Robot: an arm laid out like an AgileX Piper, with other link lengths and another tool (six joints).
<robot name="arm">
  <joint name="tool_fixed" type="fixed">
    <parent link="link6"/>
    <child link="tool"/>
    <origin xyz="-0.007 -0.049 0.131" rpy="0.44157 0 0.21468"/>
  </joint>
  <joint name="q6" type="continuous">
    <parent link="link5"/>
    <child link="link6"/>
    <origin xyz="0.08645 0 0" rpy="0 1.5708 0"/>
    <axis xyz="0 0 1"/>
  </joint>
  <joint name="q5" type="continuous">
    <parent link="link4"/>
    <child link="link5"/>
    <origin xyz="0 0 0" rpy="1.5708 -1.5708 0"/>
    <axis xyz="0 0 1"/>
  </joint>
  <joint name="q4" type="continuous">
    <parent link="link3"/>
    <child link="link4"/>
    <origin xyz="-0.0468 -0.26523 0" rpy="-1.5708 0 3.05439"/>
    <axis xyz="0 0 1"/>
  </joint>
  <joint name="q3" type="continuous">
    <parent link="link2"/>
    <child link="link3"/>
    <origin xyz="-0.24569 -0.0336 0" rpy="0 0 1.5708"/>
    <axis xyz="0 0 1"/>
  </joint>
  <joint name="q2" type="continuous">
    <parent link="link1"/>
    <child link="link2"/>
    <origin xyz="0 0 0" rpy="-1.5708 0 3.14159"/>
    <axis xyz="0 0 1"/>
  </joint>
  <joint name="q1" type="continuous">
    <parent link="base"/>
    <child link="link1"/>
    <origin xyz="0 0 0.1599" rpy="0 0 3.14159"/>
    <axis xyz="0 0 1"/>
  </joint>
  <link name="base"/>
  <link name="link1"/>
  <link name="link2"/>
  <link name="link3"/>
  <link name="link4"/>
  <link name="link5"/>
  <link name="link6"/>
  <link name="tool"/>
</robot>
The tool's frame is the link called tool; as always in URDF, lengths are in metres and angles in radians. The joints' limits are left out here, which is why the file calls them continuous.
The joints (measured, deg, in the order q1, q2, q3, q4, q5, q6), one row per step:
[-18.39 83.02 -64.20 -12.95 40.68 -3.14]
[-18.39 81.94 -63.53 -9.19 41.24 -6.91]
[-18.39 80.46 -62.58 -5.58 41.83 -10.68]
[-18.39 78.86 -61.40 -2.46 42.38 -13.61]
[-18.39 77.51 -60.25 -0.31 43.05 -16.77]
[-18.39 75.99 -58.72 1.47 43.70 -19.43]
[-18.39 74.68 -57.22 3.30 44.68 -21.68]
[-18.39 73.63 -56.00 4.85 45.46 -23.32]
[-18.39 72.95 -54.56 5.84 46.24 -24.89]
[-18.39 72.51 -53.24 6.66 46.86 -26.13]
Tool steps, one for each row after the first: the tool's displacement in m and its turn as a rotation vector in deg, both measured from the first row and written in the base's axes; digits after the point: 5 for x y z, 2 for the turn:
[-0.00233 0.01091 -0.00008 1.55 0.13 2.04]
[-0.00599 0.02229 0.00121 2.91 0.08 4.20]
[-0.01061 0.03258 0.00232 4.27 -0.10 5.87]
[-0.01581 0.04140 0.00145 4.73 0.36 7.97]
[-0.02256 0.04967 -0.00091 5.19 0.94 9.77]
[-0.02980 0.05806 -0.00521 6.13 1.80 11.27]
[-0.03558 0.06496 -0.00856 7.05 2.39 12.35]
[-0.04226 0.07094 -0.01617 7.78 3.70 13.47]
[-0.04819 0.07601 -0.02394 8.53 4.95 14.34]

